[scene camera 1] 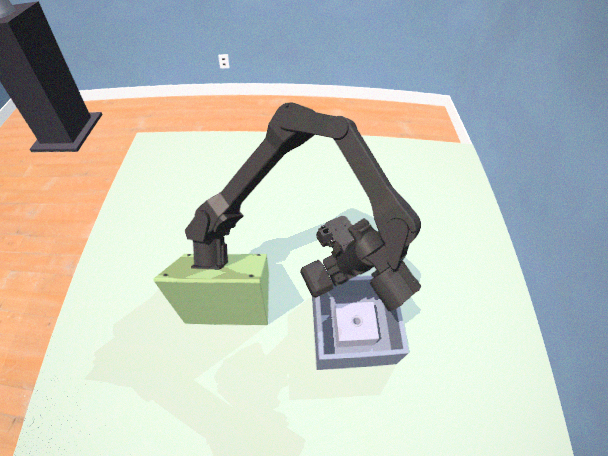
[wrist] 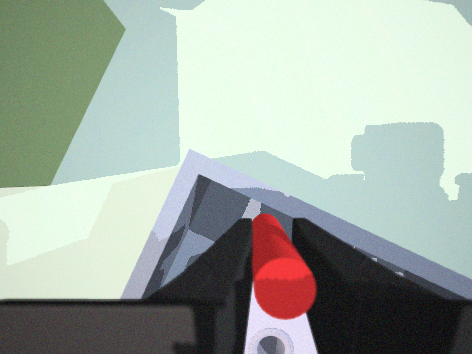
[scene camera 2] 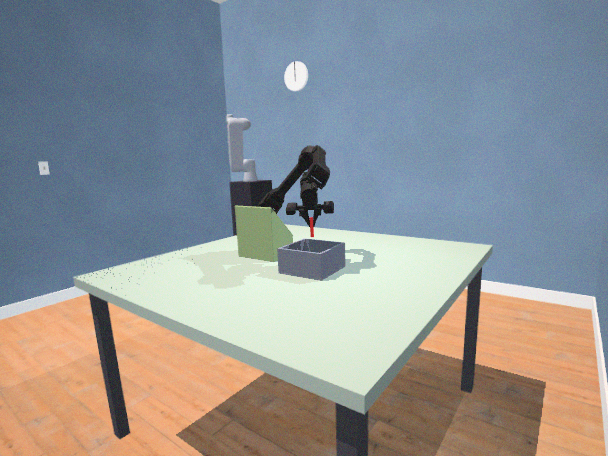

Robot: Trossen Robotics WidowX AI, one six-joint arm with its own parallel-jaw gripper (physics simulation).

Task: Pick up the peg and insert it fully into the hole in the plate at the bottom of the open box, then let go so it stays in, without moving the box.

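Where they show: gripper, between the fingertips: (scene camera 1: 338, 270) (wrist: 271, 230) (scene camera 2: 311, 226); arm's base, origin of its link: (scene camera 1: 210, 265) (scene camera 2: 262, 219).
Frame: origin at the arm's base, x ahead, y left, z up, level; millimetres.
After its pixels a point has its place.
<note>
A red round peg (scene camera 2: 312, 227) @[x 283, y 3, z -10 mm] (wrist: 280, 270) @[x 274, y 8, z 30 mm] is held between the fingertips of my gripper (scene camera 2: 311, 220) @[x 274, y 11, z -8 mm] (wrist: 271, 230) @[x 274, y 11, z -8 mm], which is shut on it. In scene camera 2 the peg is nearly upright, its lower end above the rim of the box. The open grey-blue box (scene camera 1: 362, 362) @[x 341, y -158, z -115 mm] (scene camera 2: 300, 265) @[x 346, y -158, z -118 mm] (wrist: 167, 200) @[x 228, y -8, z -65 mm] stands on the table. Inside it lies a pale plate (scene camera 1: 350, 332) @[x 313, y -92, z -105 mm] (wrist: 257, 320) @[x 311, y -52, z -105 mm] with a round hole (scene camera 1: 357, 321) (wrist: 270, 345). In scene camera 1 the arm hides the peg, the fingertips and part of the box's back wall.
The arm stands on a green block (scene camera 1: 225, 300) @[x 44, y -72, z -15 mm] (scene camera 2: 255, 232) @[x 30, y -73, z -42 mm] (wrist: 45, 90) @[x 116, y 5, z -105 mm] beside the box. The box's four walls surround the plate. The pale green table (scene camera 1: 450, 400) @[x 558, y -237, z -163 mm] (scene camera 2: 300, 320) @[x 574, y -441, z -163 mm] carries them. A dark pedestal (scene camera 1: 45, 75) (scene camera 2: 250, 192) stands beyond the table.
</note>
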